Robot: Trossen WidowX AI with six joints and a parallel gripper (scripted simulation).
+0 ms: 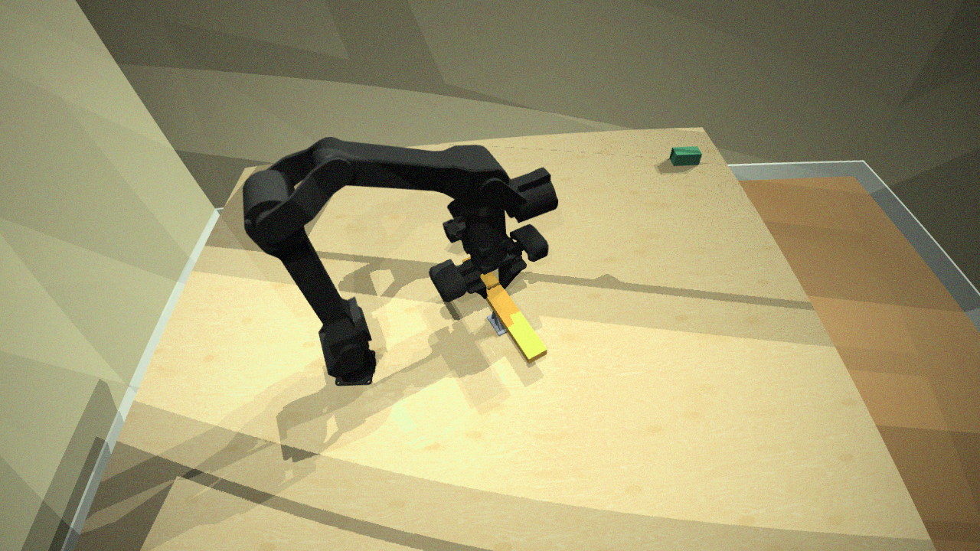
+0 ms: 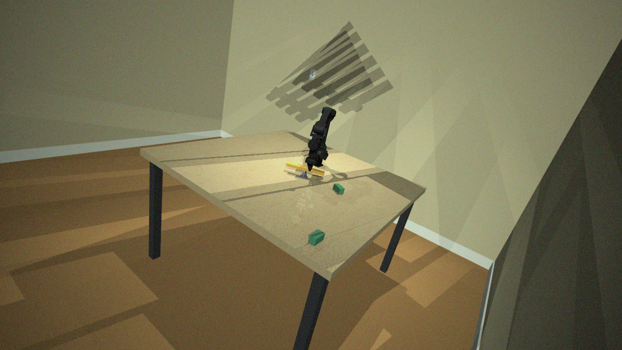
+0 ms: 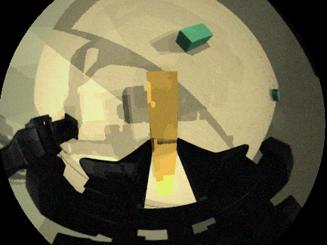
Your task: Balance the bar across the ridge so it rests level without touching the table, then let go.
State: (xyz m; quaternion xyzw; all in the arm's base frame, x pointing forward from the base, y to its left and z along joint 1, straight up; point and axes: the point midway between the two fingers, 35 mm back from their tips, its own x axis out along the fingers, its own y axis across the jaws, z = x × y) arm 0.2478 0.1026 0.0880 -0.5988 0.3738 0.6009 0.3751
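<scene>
The orange bar is 30 mm to the right of my gripper tip and 10 mm ahead of it.
</scene>
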